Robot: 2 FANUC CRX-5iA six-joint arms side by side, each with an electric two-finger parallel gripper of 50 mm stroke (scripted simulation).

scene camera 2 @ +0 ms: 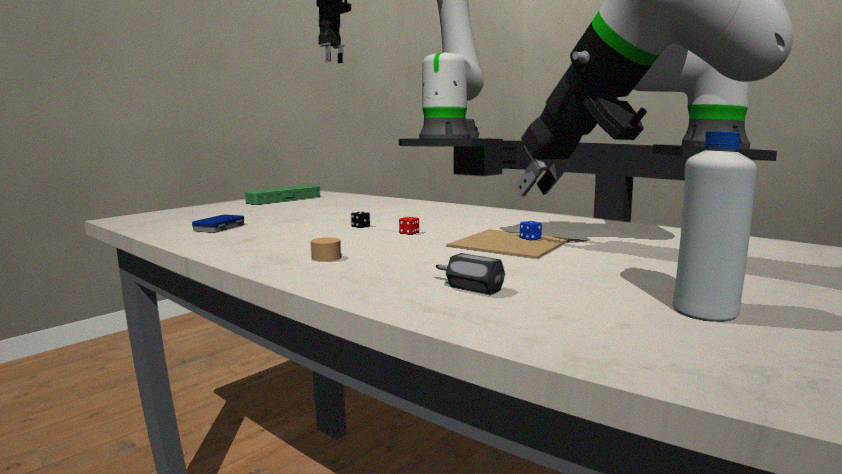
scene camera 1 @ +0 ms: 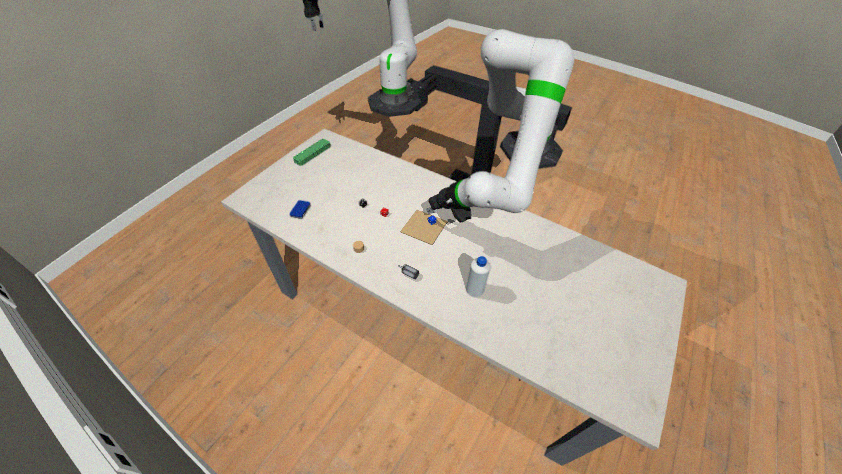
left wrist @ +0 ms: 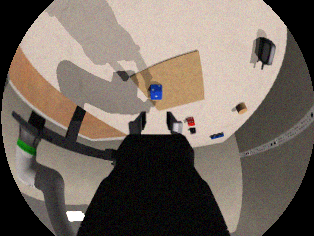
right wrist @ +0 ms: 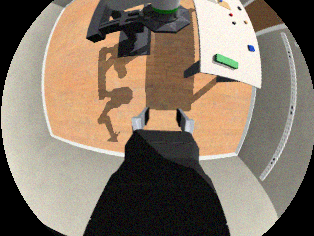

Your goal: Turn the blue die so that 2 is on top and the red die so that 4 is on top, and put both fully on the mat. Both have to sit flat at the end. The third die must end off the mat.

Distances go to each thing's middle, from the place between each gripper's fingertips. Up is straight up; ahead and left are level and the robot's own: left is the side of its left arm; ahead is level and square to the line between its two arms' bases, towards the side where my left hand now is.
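Scene:
The dark screwdriver-like tool (scene camera 2: 480,274) is 78 cm ahead of my right gripper (scene camera 2: 334,62), 107 cm to the left of it and 42 cm below it. My right gripper itself is 56 cm short of the tan mat (scene camera 2: 492,241), and I see it 44 cm above the mat and 100 cm to the right of it.
The white bottle (scene camera 2: 719,188) is 280 mm to the left of my left hand (scene camera 2: 530,189), 190 mm ahead of it and 10 mm below it. From that same left hand, the dark screwdriver-like tool is 70 mm below, 260 mm ahead and 50 mm to the left. The tan mat is 90 mm below my left hand, 20 mm to the right of it and 30 mm ahead of it.

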